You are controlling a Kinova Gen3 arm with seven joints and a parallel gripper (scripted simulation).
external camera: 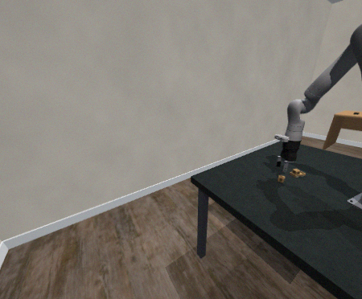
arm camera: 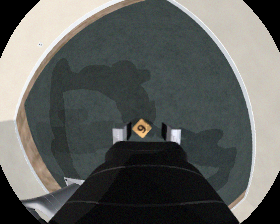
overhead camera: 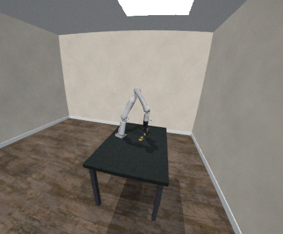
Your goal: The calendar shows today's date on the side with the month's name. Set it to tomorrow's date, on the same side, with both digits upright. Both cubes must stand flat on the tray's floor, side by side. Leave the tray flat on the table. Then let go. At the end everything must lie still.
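Right now the wooden date cube is 8 cm below my hand and 1 cm behind it.
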